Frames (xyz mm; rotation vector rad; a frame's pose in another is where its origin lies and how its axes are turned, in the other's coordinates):
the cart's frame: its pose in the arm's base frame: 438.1 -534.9 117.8 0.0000 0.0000 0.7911
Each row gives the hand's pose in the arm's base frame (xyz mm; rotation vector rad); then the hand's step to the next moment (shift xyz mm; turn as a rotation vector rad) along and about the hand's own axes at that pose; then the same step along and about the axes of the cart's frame.
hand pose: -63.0 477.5 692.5 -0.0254 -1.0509 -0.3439
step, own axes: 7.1 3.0 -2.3 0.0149 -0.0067 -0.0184
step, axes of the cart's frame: 4.6 -3.9 5.3 0.0045 -0.0241 0.0025
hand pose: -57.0 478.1 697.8 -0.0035 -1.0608 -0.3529
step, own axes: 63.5 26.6 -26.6 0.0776 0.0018 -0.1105
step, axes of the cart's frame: 42.7 -39.4 45.5 0.0627 -0.1190 0.0120
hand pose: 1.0 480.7 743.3 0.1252 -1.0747 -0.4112
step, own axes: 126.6 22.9 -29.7 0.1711 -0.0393 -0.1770
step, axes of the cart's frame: 37.0 -81.1 97.4 0.0656 -0.2362 0.0454
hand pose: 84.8 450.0 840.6 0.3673 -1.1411 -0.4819
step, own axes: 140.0 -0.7 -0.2 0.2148 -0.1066 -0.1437
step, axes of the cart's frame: -21.3 -86.9 107.7 -0.0120 -0.2734 0.0573
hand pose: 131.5 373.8 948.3 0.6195 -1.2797 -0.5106
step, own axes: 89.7 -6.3 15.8 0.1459 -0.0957 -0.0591
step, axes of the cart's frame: -44.3 -49.6 62.5 -0.0508 -0.1746 0.0295
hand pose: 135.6 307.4 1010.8 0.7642 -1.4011 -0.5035
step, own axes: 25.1 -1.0 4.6 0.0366 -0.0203 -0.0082
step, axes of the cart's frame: -14.8 -12.9 16.4 -0.0167 -0.0379 0.0101
